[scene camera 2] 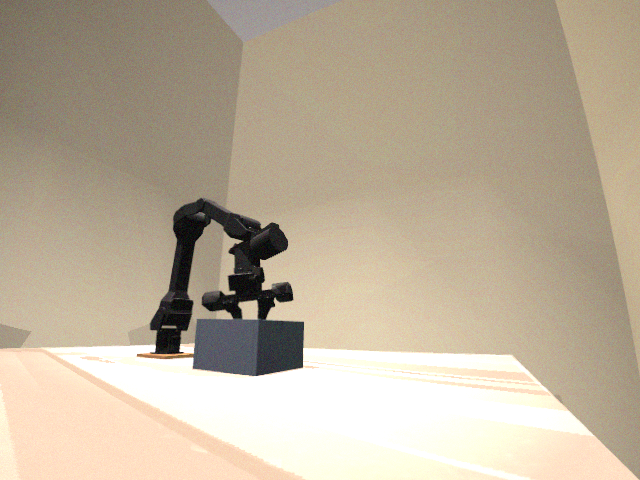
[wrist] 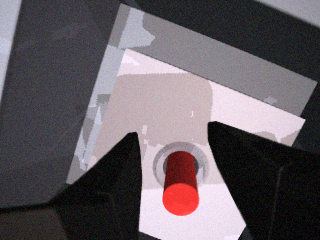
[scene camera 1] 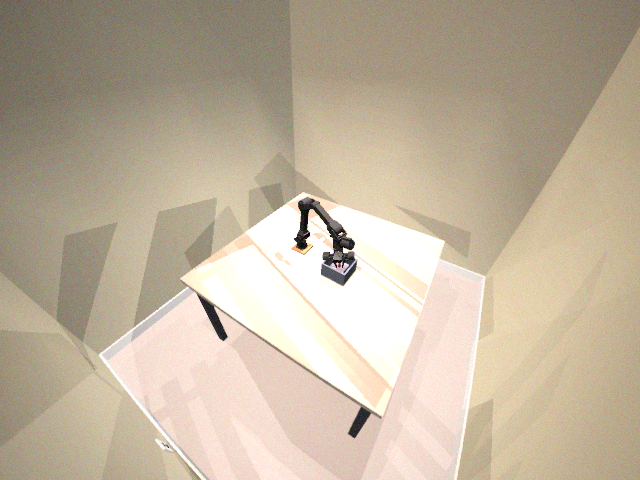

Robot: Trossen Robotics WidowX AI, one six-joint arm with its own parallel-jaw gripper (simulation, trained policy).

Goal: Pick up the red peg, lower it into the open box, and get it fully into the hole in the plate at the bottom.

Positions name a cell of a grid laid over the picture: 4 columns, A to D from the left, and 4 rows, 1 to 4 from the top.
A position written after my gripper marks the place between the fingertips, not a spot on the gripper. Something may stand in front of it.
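My gripper (wrist: C3) is visible, as are a red peg (wrist: C4) and a pale plate (wrist: C2). Scene camera 2 does not show the red peg, hidden by a dark blue box; scene camera 2 likewise misses the pale plate, hidden by a dark blue box.
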